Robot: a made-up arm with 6 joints.
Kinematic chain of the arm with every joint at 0, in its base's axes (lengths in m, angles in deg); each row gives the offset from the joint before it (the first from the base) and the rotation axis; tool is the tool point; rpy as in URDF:
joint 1: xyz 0 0 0.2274 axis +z
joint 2: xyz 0 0 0 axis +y
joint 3: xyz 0.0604 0 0.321 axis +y
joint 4: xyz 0.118 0 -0.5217 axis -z
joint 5: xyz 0 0 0 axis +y
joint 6: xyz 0.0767 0 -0.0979 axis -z
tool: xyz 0 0 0 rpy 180 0 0
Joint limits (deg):
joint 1: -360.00..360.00
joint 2: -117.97..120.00
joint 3: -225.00..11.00
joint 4: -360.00..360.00
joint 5: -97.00..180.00
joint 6: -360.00..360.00
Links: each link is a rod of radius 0.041 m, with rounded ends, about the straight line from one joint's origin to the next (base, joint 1, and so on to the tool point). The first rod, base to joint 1, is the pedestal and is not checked.
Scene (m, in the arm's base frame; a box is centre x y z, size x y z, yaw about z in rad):
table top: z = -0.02
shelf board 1: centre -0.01 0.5 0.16 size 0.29 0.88 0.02 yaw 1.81
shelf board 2: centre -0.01 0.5 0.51 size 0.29 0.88 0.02 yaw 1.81
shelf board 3: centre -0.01 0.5 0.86 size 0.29 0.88 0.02 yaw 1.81
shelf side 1: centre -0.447 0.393 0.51 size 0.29 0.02 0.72 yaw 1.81
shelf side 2: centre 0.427 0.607 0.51 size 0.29 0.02 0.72 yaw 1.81
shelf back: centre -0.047 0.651 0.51 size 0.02 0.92 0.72 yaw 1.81
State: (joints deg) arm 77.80 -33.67 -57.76 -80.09 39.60 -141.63
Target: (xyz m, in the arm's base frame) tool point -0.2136 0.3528 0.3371
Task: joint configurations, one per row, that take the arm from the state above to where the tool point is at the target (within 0.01 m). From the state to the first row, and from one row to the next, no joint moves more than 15 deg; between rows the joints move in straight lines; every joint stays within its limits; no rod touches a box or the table.
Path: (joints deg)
1: 83.29 -45.71 -49.45 -80.06 31.37 -141.15
2: 88.78 -57.75 -41.15 -80.03 23.14 -140.67
3: 94.27 -69.79 -32.84 -80.00 14.92 -140.19
4: 99.76 -81.82 -24.53 -79.97 6.69 -139.70
5: 102.04 -86.02 -14.73 -89.73 -7.14 -140.35
6: 104.32 -90.21 -4.92 -99.49 -20.96 -140.99
7: 106.61 -94.40 4.88 -109.24 -34.79 -141.63
8: 109.27 -84.74 0.43 -102.84 -19.87 -141.63
9: 111.94 -75.08 -4.02 -96.43 -4.96 -141.63
10: 114.60 -65.42 -8.47 -90.02 9.96 -141.63
11: 117.27 -55.76 -12.92 -83.61 24.87 -141.63

